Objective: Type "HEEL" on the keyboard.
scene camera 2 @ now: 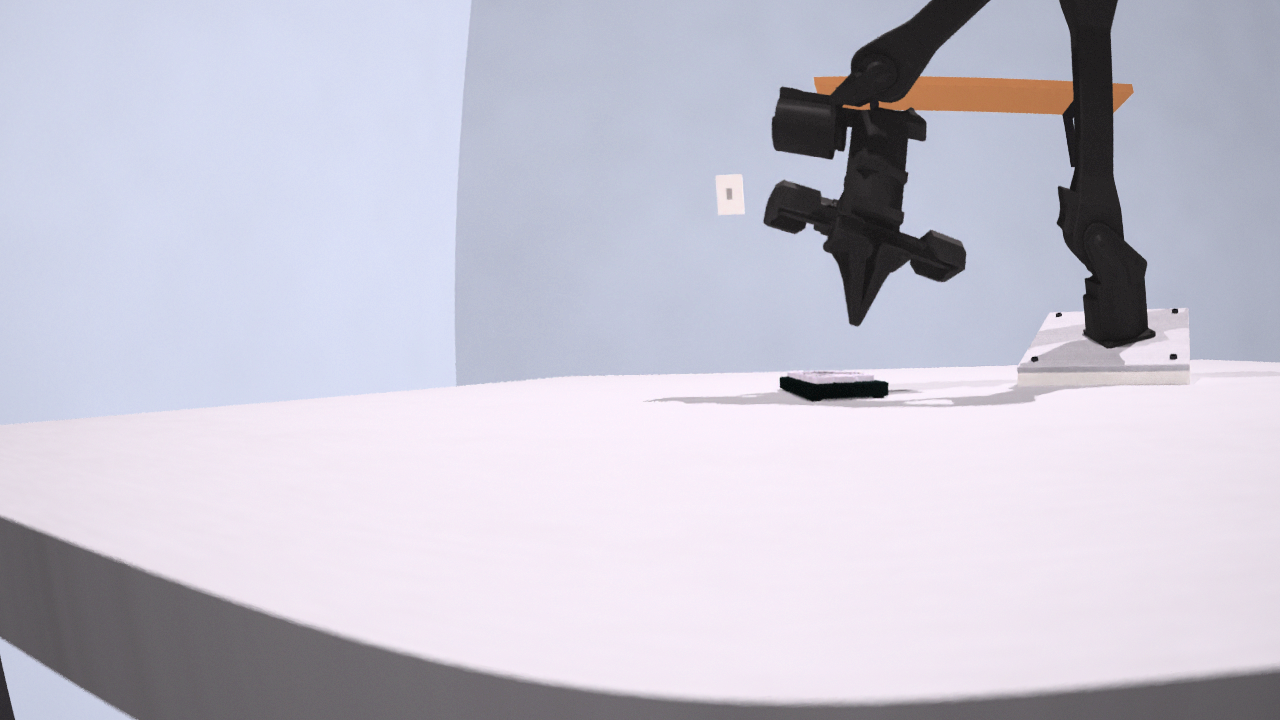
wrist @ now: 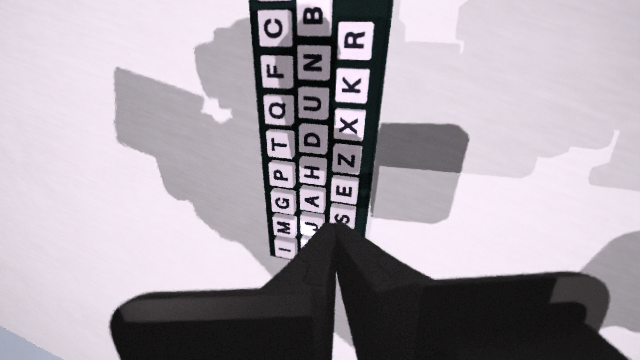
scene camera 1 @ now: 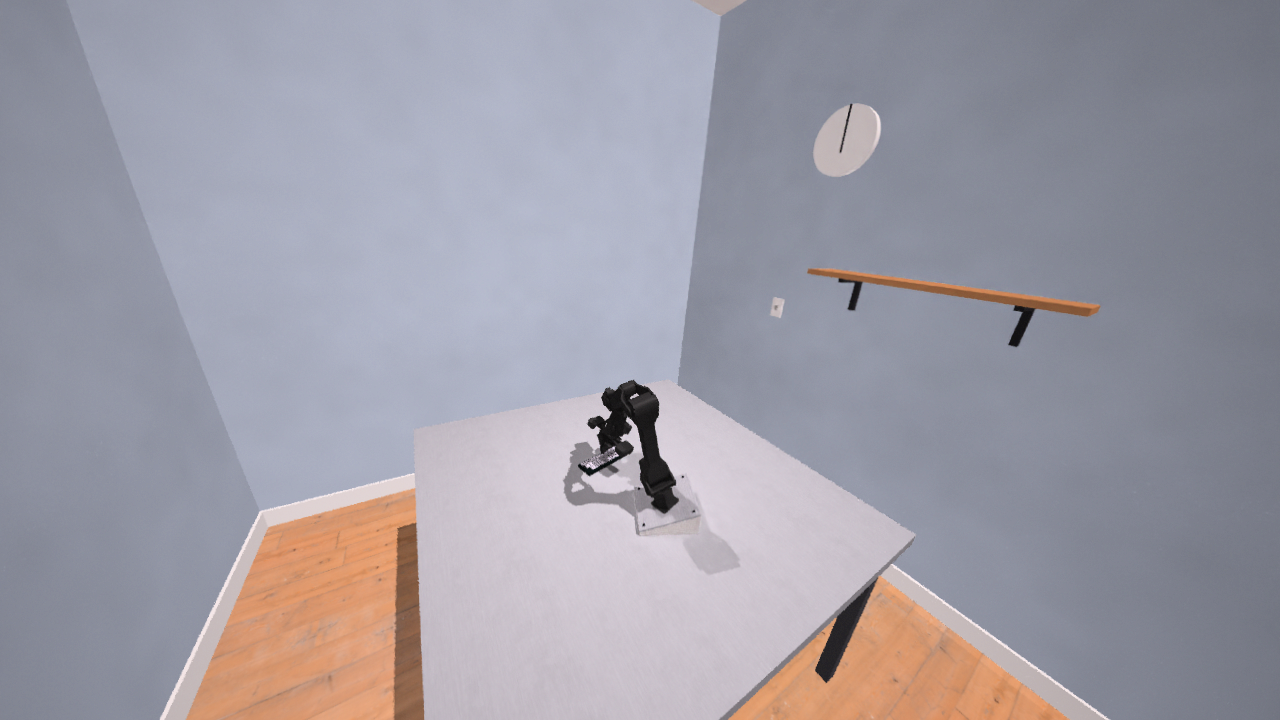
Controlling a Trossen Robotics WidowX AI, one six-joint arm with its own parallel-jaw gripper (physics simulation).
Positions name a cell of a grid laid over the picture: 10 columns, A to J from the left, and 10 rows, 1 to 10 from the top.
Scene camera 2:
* gripper: G5
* dark keyboard: G6
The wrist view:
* gripper: F7
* dark keyboard: E3
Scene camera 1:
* gripper: E7
